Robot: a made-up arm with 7 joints.
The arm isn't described. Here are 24 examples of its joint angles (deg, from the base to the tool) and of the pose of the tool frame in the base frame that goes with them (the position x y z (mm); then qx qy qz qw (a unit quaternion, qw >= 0)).
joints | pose
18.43 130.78 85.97 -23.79 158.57 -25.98 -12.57 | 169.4 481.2 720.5 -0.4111 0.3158 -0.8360 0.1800
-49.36 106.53 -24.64 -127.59 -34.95 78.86 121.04 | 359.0 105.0 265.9 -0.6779 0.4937 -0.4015 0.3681
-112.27 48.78 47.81 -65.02 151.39 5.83 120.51 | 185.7 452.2 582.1 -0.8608 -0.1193 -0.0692 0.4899
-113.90 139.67 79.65 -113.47 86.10 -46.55 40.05 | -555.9 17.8 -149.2 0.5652 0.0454 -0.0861 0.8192
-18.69 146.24 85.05 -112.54 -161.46 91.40 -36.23 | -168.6 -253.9 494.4 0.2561 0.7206 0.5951 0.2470
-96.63 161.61 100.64 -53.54 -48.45 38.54 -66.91 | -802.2 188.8 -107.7 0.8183 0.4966 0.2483 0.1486
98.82 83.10 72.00 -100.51 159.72 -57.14 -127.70 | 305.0 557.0 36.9 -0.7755 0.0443 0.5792 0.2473
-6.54 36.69 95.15 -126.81 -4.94 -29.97 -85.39 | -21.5 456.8 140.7 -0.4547 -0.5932 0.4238 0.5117
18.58 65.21 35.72 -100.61 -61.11 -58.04 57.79 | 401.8 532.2 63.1 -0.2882 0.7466 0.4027 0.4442
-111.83 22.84 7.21 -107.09 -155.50 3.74 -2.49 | 82.5 -55.1 573.6 -0.6528 -0.5864 0.0961 0.4698
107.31 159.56 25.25 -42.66 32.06 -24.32 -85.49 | 585.3 514.0 -359.4 0.4887 0.2453 0.5821 0.6019
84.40 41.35 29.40 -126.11 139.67 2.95 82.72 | 8.4 380.6 -239.1 0.3058 0.1362 0.7505 0.5698
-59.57 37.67 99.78 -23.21 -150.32 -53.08 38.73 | 603.0 591.9 -242.1 -0.6406 0.6849 0.2637 0.2258
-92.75 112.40 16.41 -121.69 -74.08 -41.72 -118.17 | -226.7 54.9 495.5 -0.2760 0.9241 -0.2296 0.1309
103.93 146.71 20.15 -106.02 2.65 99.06 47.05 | 256.3 301.0 -438.2 -0.3614 0.0969 0.8883 0.2664
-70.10 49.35 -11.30 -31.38 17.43 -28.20 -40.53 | 759.4 364.1 149.6 -0.6847 0.3828 0.1705 0.5963
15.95 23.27 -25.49 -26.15 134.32 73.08 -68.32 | 19.1 303.8 -790.1 0.2873 -0.5855 0.0046 0.7580
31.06 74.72 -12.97 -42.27 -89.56 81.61 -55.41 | 55.0 777.4 -304.1 0.4401 -0.5107 0.7280 0.1247
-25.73 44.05 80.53 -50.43 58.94 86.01 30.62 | 252.9 736.6 -162.6 0.4414 -0.3620 0.4918 0.6574
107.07 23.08 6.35 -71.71 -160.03 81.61 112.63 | -656.9 237.0 -184.3 -0.4161 0.4283 0.7697 0.2259
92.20 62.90 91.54 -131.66 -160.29 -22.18 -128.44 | 210.3 358.1 192.8 -0.8074 0.4840 0.2829 0.1842
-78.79 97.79 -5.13 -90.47 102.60 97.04 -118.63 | 151.2 209.7 599.9 -0.0357 0.4471 0.6081 0.6550
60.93 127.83 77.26 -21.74 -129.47 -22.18 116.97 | 426.1 614.9 494.5 -0.6404 0.0747 0.7245 0.2438
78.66 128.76 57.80 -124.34 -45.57 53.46 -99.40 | 506.5 108.8 -114.0 0.2799 -0.4835 0.5359 0.6330
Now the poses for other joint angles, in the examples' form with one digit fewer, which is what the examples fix.
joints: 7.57 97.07 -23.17 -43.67 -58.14 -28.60 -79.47
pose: 292 791 -6 0.625 0.091 0.626 0.458
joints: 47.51 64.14 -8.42 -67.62 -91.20 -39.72 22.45
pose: 13 635 -454 0.184 0.692 0.692 0.090
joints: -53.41 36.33 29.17 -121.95 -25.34 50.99 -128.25
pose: 351 191 336 -0.486 -0.209 0.740 0.416
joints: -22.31 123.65 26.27 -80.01 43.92 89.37 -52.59
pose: 266 227 641 -0.661 0.150 0.725 0.121
